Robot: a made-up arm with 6 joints.
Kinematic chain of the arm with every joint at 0, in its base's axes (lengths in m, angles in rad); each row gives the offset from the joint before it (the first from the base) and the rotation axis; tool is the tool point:
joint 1: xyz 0 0 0.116 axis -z
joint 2: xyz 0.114 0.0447 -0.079 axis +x
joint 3: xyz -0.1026 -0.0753 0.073 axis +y
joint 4: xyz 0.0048 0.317 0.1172 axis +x
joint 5: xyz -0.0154 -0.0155 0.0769 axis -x
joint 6: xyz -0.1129 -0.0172 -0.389 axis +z
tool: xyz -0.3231 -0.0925 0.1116
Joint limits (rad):
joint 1: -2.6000..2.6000
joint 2: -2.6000..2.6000
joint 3: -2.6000..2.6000
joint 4: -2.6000..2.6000
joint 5: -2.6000..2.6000
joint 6: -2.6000..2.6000
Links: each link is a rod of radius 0.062 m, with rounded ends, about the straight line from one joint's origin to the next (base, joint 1, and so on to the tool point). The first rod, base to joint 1, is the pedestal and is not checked.
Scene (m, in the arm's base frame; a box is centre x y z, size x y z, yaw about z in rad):
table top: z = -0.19
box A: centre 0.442 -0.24 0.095 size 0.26 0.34 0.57 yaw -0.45
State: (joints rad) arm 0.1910 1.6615 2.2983 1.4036 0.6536 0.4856
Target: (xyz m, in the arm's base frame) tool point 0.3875 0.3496 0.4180
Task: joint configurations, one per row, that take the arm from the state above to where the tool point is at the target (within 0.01 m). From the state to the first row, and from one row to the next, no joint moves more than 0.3 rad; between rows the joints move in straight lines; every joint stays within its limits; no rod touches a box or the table.
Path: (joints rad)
1: 0.2000 1.4516 2.3116 1.5296 0.6261 0.3710
2: 0.2090 1.2417 2.3249 1.6555 0.5987 0.2564
3: 0.2180 1.0319 2.3382 1.7815 0.5712 0.1419
4: 0.0027 1.1729 2.4037 1.8463 0.4619 -0.1251
5: -0.2126 1.3140 2.4691 1.9112 0.3525 -0.3921
6: -0.4279 1.4551 2.5346 1.9761 0.2431 -0.6590
7: -0.6432 1.5962 2.6000 2.0410 0.1338 -0.9260

